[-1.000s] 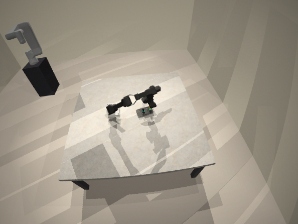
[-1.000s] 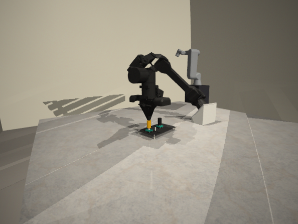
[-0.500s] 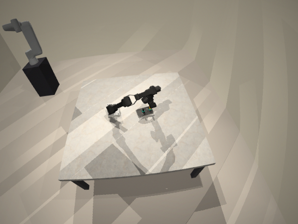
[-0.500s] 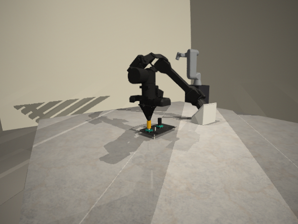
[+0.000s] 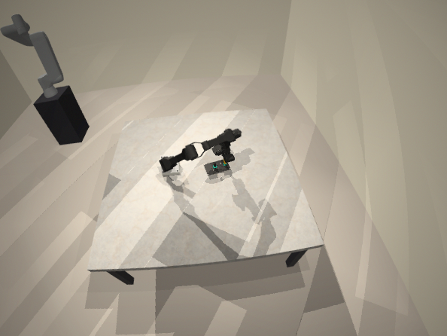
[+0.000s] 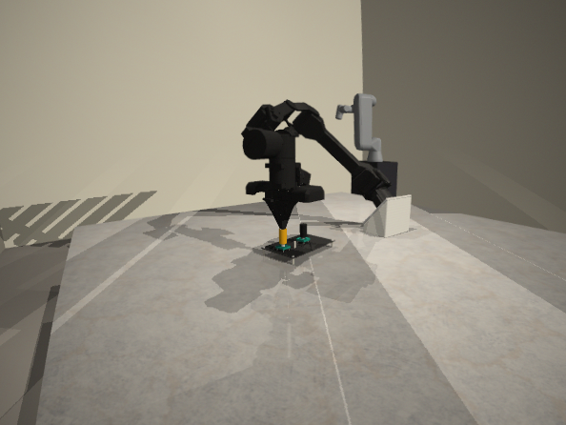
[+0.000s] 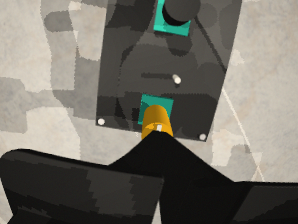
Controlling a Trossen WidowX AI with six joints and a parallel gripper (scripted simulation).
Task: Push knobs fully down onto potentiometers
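Right now the orange knob is 1 cm below my gripper tip. Also, from my gripper tip: green potentiometer: 7 cm behind, 2 cm to the right, 3 cm below; black knob: 7 cm behind, 2 cm to the right, 2 cm below.
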